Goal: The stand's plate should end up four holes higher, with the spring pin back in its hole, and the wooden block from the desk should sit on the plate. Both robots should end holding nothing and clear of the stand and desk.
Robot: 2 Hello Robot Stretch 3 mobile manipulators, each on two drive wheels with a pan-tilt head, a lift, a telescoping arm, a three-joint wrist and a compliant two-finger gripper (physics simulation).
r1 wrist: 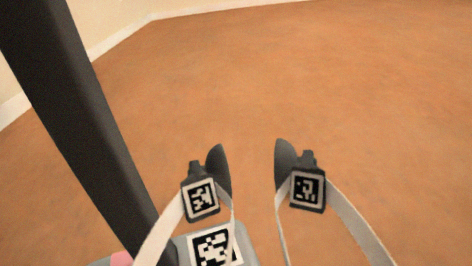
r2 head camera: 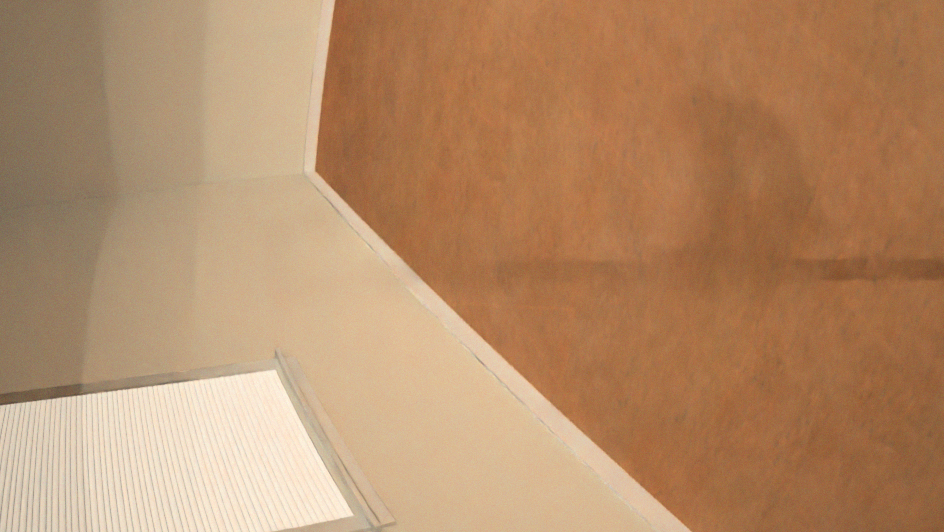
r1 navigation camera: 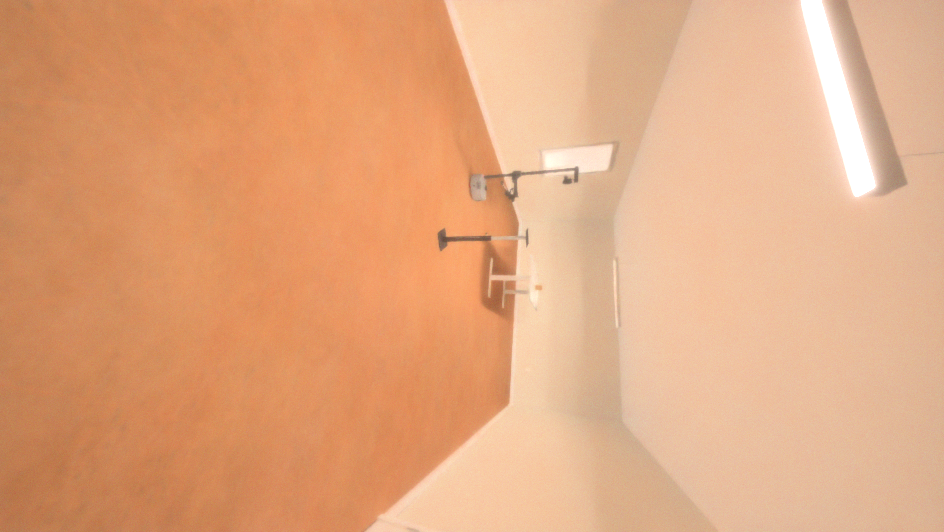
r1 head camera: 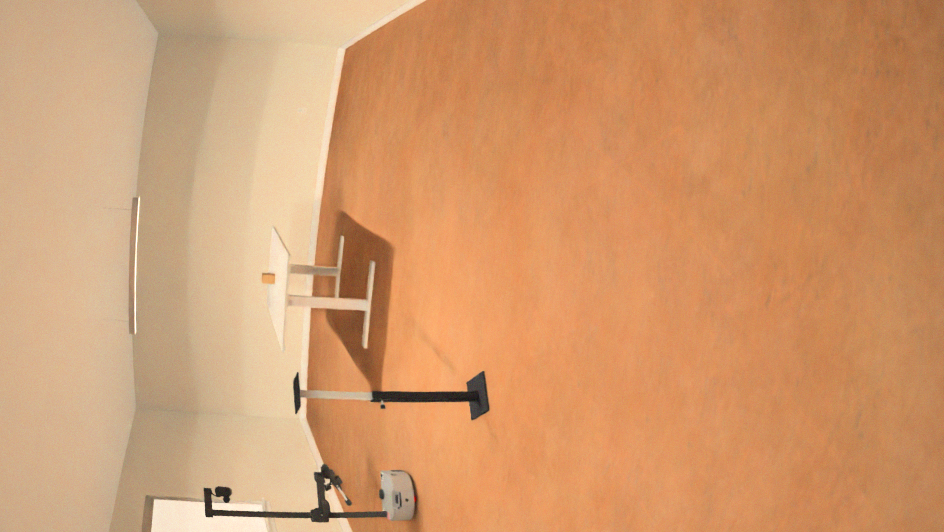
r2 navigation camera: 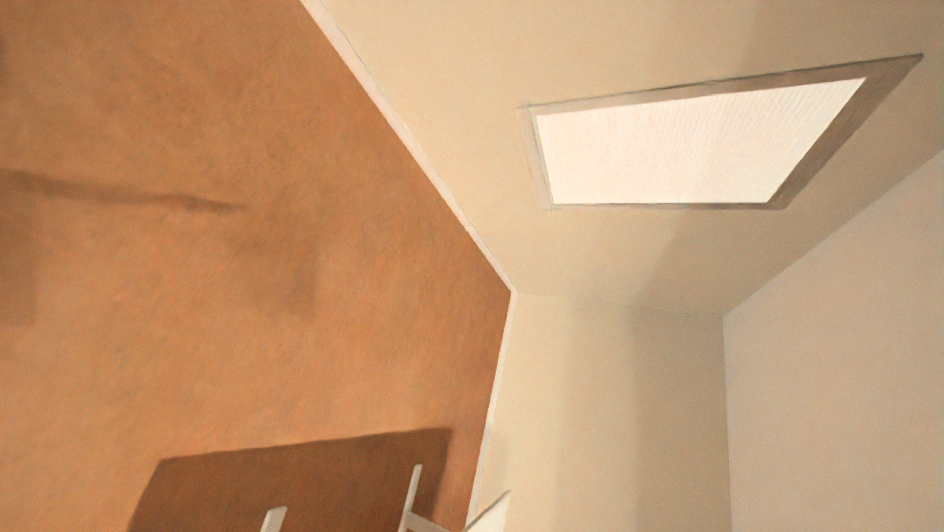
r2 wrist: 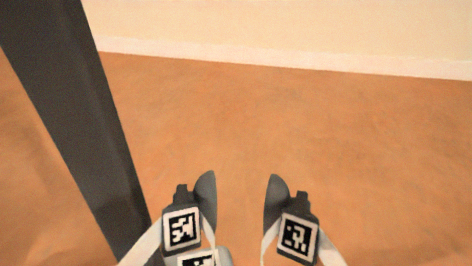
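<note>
In r1's head and navigation views, turned sideways, the stand [r1 head camera: 426, 396] [r1 navigation camera: 469, 237] is upright, with a black lower tube, a pale inner tube and a dark plate [r1 head camera: 296, 393] [r1 navigation camera: 527, 237] on top. The spring pin [r1 head camera: 382, 405] sticks out near the top of the black tube; its seating is too small to tell. The wooden block [r1 head camera: 268, 278] [r1 navigation camera: 538, 287] sits on the white desk [r1 head camera: 280, 313] [r1 navigation camera: 505, 277]. The stand does not show in r2's views. r1's gripper [r1 wrist: 251, 162] is open and empty, over floor. r2's gripper [r2 wrist: 240, 195] is open and empty, over floor near a wall.
Robot r2 [r1 head camera: 398, 495] [r1 navigation camera: 478, 187] stands on the stand's other side from the desk, near a wall with a window [r1 navigation camera: 578, 158] [r2 head camera: 165, 456] [r2 navigation camera: 694, 145]. Part of the desk [r2 navigation camera: 494, 518] shows at the bottom edge of r2's navigation view.
</note>
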